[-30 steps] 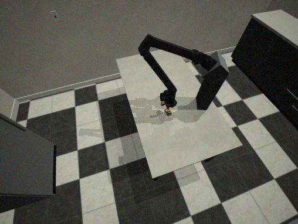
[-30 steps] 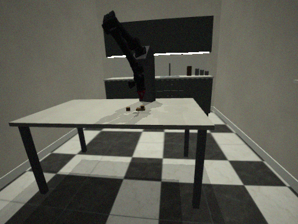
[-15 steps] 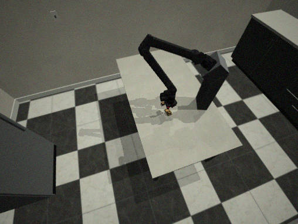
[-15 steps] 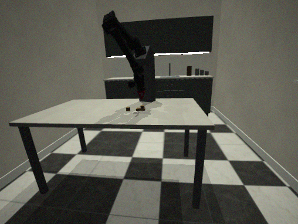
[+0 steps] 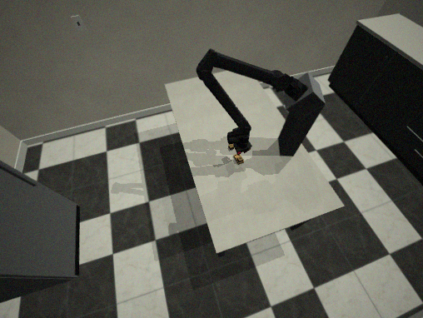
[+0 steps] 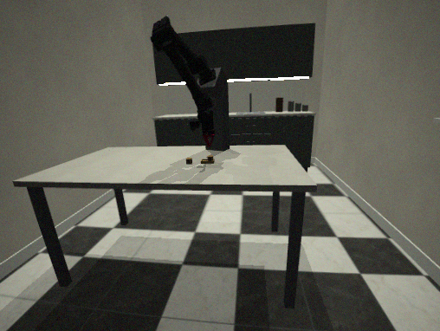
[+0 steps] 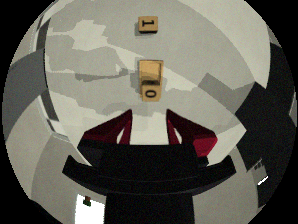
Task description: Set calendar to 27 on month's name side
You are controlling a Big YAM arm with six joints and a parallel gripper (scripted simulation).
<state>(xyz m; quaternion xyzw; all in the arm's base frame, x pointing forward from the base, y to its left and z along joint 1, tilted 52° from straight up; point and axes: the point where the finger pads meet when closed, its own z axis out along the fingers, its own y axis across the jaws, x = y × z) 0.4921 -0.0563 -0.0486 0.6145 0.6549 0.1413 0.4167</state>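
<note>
Now: hand 10 cm above the wooden tray, 2 cm to the left of it and 1 cm past it.
</note>
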